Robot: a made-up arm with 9 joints. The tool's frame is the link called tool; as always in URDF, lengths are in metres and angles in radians. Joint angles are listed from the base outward. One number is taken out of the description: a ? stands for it. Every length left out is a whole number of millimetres.
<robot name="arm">
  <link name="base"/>
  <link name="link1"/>
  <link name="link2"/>
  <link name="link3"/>
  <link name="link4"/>
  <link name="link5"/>
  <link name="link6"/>
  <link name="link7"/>
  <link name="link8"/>
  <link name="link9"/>
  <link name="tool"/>
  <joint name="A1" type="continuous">
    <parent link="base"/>
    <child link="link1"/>
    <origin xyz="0 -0.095 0.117" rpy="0 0 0"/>
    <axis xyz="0 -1 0"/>
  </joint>
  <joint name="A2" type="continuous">
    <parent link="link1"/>
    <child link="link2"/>
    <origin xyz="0.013 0 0.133" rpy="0 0 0"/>
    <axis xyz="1 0 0"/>
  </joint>
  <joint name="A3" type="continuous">
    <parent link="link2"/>
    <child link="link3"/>
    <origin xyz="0 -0.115 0.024" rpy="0 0 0"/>
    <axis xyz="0 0 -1"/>
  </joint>
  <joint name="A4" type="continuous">
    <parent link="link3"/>
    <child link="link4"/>
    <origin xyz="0.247 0.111 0" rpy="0 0 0"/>
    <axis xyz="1 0 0"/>
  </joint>
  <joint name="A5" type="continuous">
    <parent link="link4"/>
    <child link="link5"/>
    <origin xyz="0 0.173 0.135" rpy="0 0 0"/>
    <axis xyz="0 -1 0"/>
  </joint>
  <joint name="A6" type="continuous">
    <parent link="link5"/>
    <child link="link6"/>
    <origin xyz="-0.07 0 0.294" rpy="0 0 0"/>
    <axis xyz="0 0 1"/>
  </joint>
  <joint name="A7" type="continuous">
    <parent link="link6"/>
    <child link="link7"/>
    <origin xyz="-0.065 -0.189 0" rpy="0 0 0"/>
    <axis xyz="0 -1 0"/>
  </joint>
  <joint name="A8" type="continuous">
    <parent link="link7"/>
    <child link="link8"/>
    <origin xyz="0.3 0 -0.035" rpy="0 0 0"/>
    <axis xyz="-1 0 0"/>
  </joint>
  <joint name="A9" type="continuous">
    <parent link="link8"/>
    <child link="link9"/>
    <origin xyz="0 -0.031 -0.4" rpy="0 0 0"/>
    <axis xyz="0 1 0"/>
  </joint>
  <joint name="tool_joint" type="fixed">
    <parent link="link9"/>
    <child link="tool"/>
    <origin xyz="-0.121 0 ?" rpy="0 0 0"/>
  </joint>
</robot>
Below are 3 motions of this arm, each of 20 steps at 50 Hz.
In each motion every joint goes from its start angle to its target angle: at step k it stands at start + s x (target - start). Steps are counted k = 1, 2, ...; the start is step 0. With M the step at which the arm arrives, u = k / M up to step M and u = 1 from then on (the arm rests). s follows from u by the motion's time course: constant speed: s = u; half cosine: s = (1 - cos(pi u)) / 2; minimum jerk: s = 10 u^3 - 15 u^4 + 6 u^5.
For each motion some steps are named. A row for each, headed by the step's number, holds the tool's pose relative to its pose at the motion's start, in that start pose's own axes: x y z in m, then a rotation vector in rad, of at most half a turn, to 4 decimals.
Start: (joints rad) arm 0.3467 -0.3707 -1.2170 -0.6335 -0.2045 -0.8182 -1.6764 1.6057 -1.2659
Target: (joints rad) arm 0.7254 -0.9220 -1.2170 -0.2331 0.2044 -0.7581 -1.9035 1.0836 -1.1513
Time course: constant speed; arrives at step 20
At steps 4, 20:
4: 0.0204 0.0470 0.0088 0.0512 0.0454 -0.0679
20: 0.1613 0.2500 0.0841 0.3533 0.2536 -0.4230

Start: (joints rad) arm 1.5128 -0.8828 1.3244 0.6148 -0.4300 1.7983 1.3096 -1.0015 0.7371
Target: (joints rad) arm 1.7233 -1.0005 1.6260 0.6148 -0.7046 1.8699 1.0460 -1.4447 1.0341
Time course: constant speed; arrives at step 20
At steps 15, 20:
15: 0.0858 0.2389 0.0370 0.1293 0.3106 0.1442
20: 0.1128 0.3276 0.0374 0.1651 0.4094 0.2023

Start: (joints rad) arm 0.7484 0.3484 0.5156 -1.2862 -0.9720 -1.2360 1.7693 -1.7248 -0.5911
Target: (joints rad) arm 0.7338 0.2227 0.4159 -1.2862 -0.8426 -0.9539 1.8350 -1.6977 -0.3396
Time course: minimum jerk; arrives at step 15
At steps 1, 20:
1: 0.0003 0.0003 0.0003 0.0006 0.0001 0.0003
20: 0.0745 0.1332 0.1077 0.2078 0.0682 0.1801

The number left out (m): 0.112
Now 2 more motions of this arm.
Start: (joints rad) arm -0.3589 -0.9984 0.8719 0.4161 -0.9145 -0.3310 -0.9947 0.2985 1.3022
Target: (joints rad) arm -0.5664 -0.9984 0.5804 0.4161 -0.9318 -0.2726 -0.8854 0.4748 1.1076
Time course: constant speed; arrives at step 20
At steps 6, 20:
6: -0.0436 -0.0061 0.0076 0.0051 -0.0259 -0.1933
20: -0.1539 0.0125 0.0370 -0.0606 -0.0568 -0.6353

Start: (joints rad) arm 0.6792 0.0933 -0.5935 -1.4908 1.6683 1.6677 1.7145 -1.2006 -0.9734
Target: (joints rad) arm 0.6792 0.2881 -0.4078 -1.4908 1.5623 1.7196 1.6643 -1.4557 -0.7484
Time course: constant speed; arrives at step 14
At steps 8, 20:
8: 0.0571 0.0188 0.0488 -0.0601 0.0001 -0.1263
20: 0.1044 0.0372 0.0862 -0.0786 -0.0154 -0.2043

